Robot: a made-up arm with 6 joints.
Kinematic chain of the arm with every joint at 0, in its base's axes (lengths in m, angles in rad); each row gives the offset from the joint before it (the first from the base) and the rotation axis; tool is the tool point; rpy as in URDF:
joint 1: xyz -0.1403 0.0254 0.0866 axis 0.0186 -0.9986 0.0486
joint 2: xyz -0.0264 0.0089 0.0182 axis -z
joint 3: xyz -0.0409 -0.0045 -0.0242 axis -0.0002 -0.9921 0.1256
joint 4: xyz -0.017 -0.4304 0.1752 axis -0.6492 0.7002 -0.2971
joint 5: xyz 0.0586 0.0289 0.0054 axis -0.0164 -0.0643 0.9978
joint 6: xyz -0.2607 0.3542 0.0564 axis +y
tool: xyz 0.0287 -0.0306 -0.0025 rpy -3.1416 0 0
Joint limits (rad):
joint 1: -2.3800..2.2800
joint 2: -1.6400..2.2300
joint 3: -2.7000..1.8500
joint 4: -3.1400..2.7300
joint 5: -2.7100..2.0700
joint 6: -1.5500..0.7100
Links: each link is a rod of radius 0.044 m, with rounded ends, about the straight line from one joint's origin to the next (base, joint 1, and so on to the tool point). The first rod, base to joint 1, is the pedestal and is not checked.
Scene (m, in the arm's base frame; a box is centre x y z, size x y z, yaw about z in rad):
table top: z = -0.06
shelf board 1: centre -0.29 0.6 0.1 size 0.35 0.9 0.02 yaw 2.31
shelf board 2: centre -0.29 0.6 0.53 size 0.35 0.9 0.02 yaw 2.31
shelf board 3: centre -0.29 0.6 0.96 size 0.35 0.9 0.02 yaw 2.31
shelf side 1: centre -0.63 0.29 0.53 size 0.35 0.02 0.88 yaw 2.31
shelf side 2: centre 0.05 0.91 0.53 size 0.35 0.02 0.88 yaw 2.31
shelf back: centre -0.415 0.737 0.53 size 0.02 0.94 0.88 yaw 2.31
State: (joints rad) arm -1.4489 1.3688 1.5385 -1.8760 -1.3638 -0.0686
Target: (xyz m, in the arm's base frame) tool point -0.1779 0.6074 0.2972
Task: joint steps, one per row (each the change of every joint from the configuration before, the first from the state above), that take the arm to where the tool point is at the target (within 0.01 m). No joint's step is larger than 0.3 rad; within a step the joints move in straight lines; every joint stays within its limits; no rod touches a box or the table.
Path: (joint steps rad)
1: -0.0988 -0.0684 0.0623 0.2650 -0.0705 0.1557
2: -0.0988 -0.0684 0.0623 0.2650 -0.0706 0.1557
3: -0.0988 -0.0685 0.0623 0.2650 -0.0705 0.1558
4: -0.0988 -0.0684 0.0623 0.2650 -0.0705 0.1557
5: -0.0988 -0.0684 0.0623 0.2650 -0.0706 0.1557
6: 0.1637 0.1046 -0.1793 0.0018 0.2835 -0.2200
7: 0.1638 0.1046 -0.1792 0.0018 0.2834 -0.2201
8: 0.1638 0.1046 -0.1793 0.0018 0.2834 -0.2200
9: -0.0096 0.1275 0.0735 -0.2417 -0.0374 -0.0197
10: -0.0096 0.1276 0.0735 -0.2416 -0.0375 -0.0197

